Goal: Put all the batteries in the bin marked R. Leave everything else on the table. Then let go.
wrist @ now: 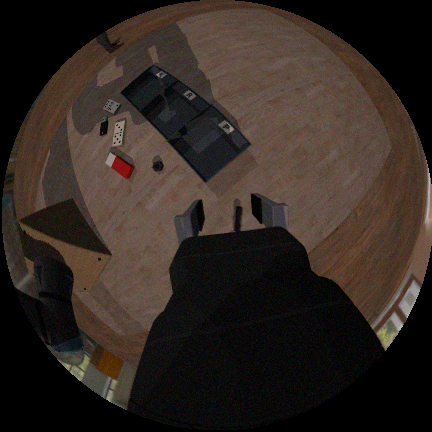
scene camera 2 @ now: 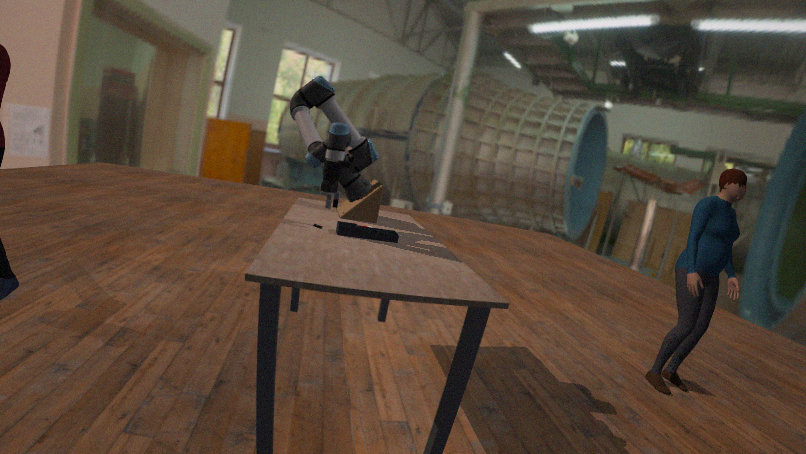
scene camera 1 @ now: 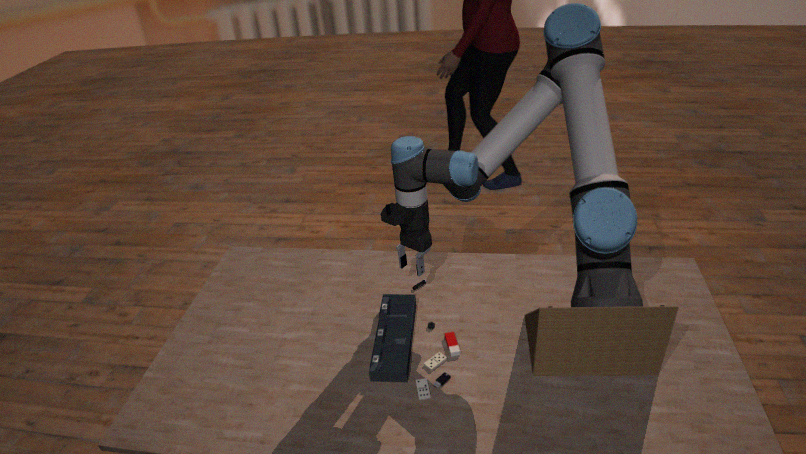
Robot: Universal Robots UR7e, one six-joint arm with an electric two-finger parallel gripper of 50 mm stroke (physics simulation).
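Observation:
A slim dark cylinder, which looks like a battery, lies on the table beyond the P end of the tray. My gripper is open and empty, above the table close to this cylinder; in the wrist view the cylinder shows between the fingers. The dark tray has three compartments. The R label marks the middle one, where no battery shows. A small dark round or six-sided piece stands beside the tray; I cannot tell what it is.
A red and white block, two dominoes and a black stick-like piece lie beside the tray. A brown wedge-shaped stand is at the arm's base. People stand beyond the table.

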